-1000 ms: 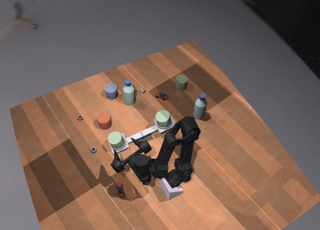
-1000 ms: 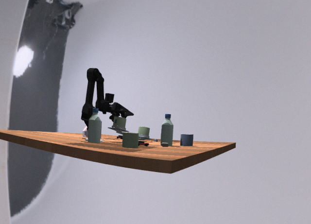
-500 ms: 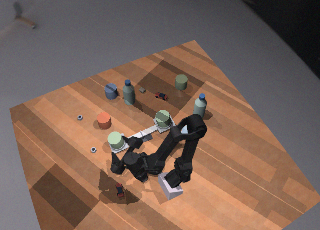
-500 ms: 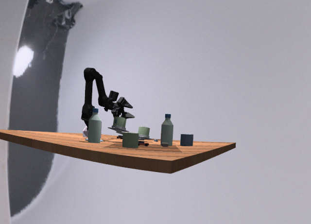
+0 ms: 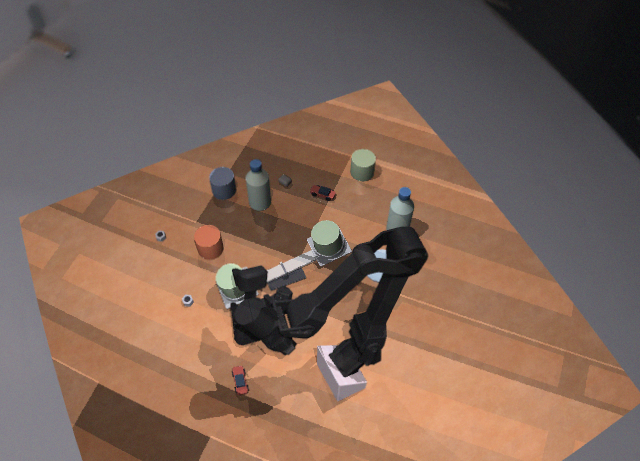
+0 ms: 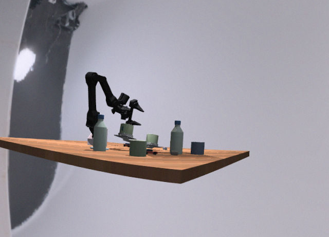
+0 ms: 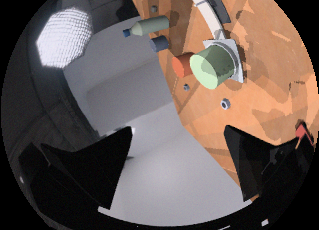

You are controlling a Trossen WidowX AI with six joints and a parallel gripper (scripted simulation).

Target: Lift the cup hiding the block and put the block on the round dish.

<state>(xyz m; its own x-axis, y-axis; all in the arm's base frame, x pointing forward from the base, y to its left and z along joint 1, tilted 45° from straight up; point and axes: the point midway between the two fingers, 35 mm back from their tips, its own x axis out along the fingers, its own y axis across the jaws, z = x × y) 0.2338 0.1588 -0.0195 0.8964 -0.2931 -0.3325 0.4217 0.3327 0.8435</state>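
Now: gripper tip 8 cm short of the grey block, 3 cm to the left of it and 15 cm above it. From my gripper tip the other things lie so: orange-brown cylinder: 24 cm ahead, 6 cm to the right, 15 cm below; pale blue round dish: 6 cm behind, 39 cm to the right, 19 cm below; blue cylinder: 41 cm ahead, 17 cm to the right, 15 cm below.
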